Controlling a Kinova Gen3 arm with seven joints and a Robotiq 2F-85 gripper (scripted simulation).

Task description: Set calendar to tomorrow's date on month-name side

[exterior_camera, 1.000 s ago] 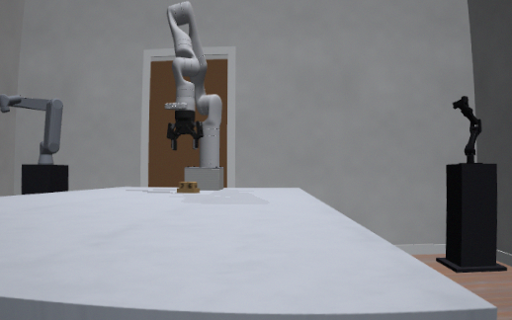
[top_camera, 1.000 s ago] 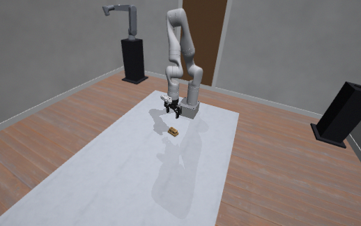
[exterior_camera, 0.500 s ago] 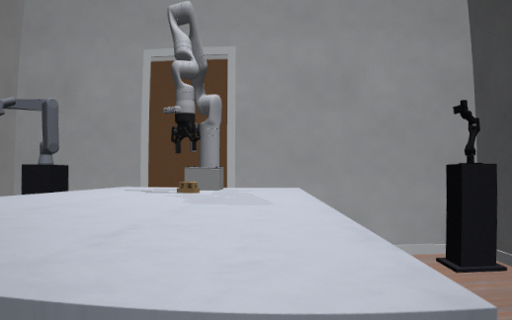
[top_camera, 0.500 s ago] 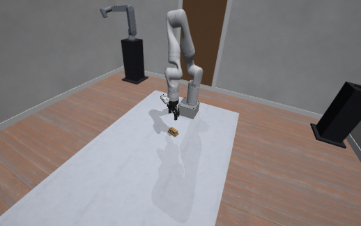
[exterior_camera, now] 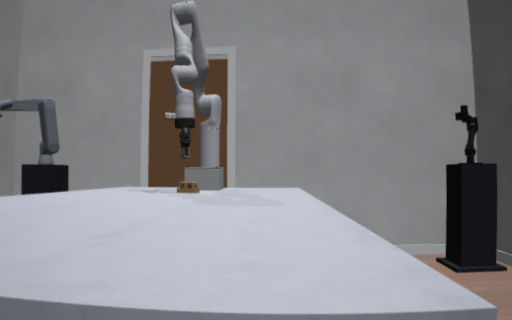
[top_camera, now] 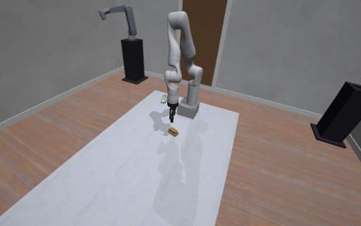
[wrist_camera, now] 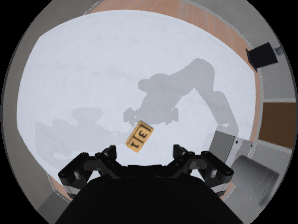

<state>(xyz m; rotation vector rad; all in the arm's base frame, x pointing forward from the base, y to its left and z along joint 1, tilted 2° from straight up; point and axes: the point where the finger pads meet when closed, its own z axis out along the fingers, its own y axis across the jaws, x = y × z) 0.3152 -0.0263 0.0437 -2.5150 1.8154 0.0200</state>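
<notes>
Now: hand 11 cm above the wooden digit cube. The rest, counted from my hand: wooden calendar tray: 1 cm ahead, 1 cm to the left, 13 cm below.
</notes>
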